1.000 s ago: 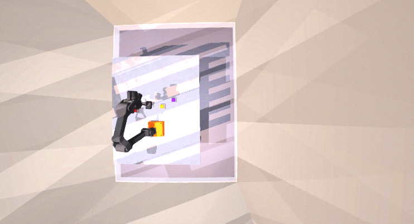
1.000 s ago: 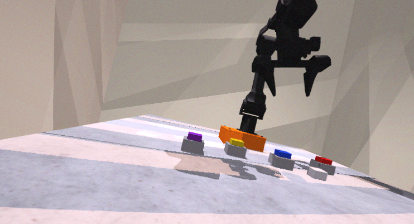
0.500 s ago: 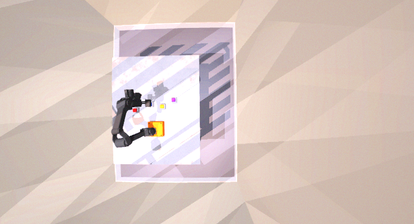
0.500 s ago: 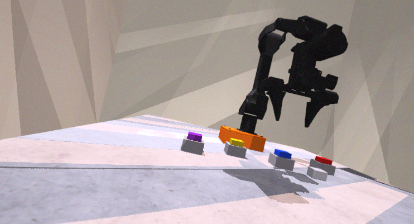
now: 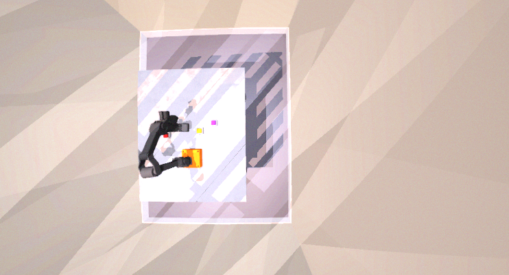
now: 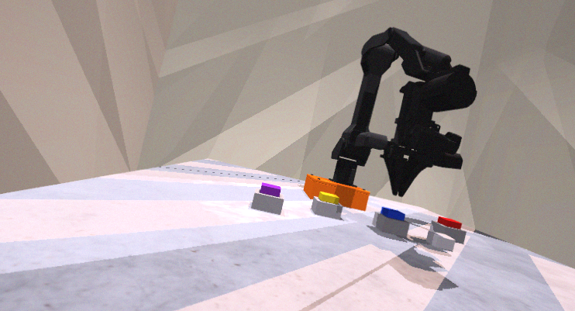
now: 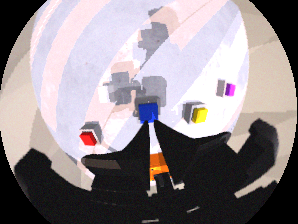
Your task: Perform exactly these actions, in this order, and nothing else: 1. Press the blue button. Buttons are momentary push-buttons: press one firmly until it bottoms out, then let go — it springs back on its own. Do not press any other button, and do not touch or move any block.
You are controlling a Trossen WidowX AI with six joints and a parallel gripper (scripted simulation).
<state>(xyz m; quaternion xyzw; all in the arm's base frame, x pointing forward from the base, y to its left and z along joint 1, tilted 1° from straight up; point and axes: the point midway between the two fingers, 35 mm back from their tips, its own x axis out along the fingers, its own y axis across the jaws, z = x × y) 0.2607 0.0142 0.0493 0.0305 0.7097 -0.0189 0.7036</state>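
Now: gripper tip 3 cm above the blue button. The rest, counted from my gripper tip: yellow button 3 cm behind, 12 cm to the right, 3 cm below; then small grey block 4 cm ahead, 7 cm to the left, 6 cm below; then red button 4 cm behind, 16 cm to the left, 3 cm below.
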